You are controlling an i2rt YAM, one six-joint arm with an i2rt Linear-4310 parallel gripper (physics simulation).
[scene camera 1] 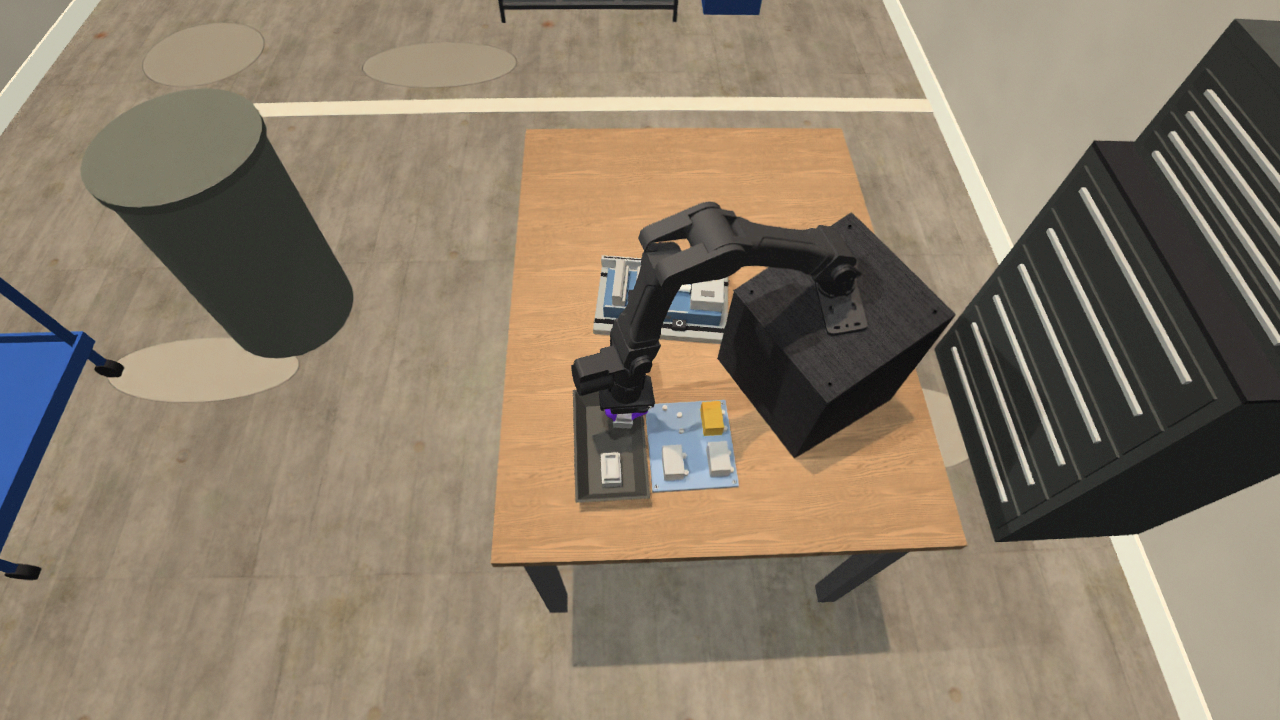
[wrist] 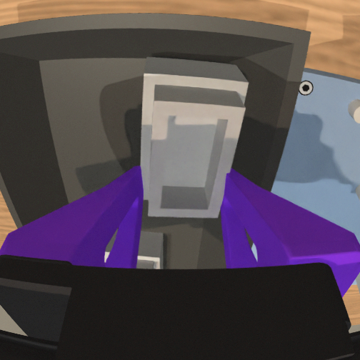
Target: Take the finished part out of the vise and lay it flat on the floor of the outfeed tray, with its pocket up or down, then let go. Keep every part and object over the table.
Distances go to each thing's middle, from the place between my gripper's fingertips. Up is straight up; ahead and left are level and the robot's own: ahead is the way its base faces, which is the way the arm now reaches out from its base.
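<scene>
Vise (scene camera 1: 681,302): 30 cm to the right of my hand and 11 cm behind it. Yellow block (scene camera 1: 711,414): my hand is 2 cm above it and 18 cm past it.
</scene>
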